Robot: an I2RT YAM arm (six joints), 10 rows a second.
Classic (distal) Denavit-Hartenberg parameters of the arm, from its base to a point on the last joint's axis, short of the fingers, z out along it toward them. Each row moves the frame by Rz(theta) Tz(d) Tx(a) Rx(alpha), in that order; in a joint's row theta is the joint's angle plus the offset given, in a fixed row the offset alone. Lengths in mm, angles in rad.
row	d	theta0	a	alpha
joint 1	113.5	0	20	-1.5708
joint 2	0	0	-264	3.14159
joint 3	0	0.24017	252.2	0
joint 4	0	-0.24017	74	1.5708
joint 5	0	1.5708	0	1.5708
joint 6	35.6	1.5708	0	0
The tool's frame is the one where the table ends.
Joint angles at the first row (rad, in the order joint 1, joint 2, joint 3, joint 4, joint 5, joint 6):
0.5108 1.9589 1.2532 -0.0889 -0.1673 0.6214
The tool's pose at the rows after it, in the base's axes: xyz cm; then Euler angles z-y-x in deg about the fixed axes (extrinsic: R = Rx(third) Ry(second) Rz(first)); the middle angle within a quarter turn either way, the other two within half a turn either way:
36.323, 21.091, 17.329, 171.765, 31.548, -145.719
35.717, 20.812, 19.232, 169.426, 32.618, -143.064
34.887, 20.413, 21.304, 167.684, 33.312, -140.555
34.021, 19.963, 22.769, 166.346, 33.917, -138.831
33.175, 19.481, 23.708, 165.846, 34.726, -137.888
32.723, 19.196, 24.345, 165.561, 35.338, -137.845
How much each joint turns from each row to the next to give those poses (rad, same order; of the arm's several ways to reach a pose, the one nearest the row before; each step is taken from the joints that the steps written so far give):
0.0015 -0.0168 0.0047 -0.0215 0.0047 -0.0124
0.0001 -0.0582 -0.0122 -0.0047 -0.0152 -0.0092
0.0000 -0.0660 -0.0108 -0.0197 -0.0170 0.0000
0.0000 -0.0567 -0.0183 -0.0124 -0.0092 -0.0015
0.0000 -0.0492 -0.0261 -0.0031 0.0015 0.0046
-0.0001 -0.0276 -0.0078 -0.0122 0.0076 -0.0031

